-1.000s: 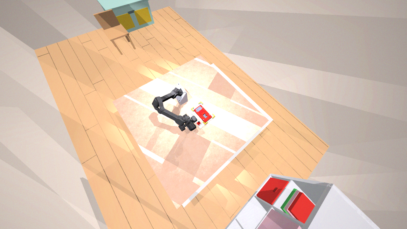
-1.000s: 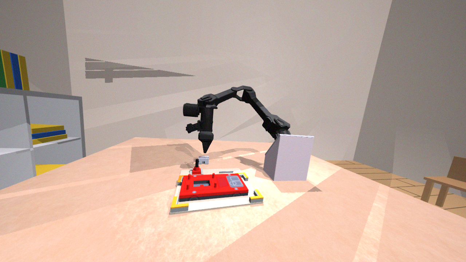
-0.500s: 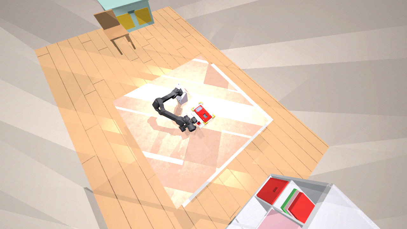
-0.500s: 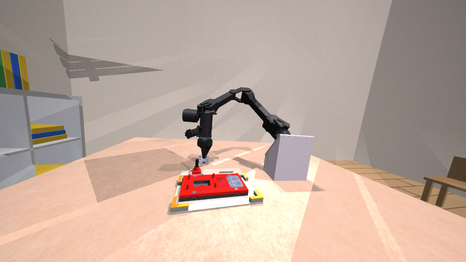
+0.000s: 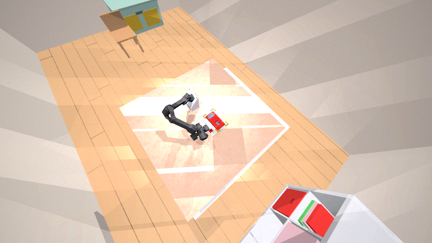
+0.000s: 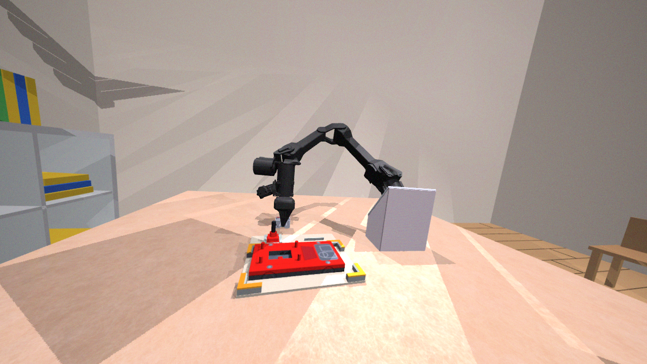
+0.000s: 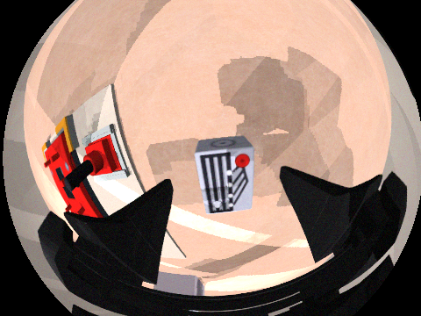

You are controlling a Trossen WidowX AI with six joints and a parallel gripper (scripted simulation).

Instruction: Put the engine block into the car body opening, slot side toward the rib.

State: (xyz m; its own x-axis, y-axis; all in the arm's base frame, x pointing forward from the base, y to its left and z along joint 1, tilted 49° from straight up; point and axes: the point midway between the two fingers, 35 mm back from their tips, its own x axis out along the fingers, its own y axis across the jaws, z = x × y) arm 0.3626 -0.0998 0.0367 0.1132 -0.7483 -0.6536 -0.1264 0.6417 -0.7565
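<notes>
The black post is 10 mm ahead of my gripper tip, 110 mm to the left of it and 20 mm above it. Also, from my gripper tip: grey engine block: 10 mm to the left, 10 mm below.
</notes>
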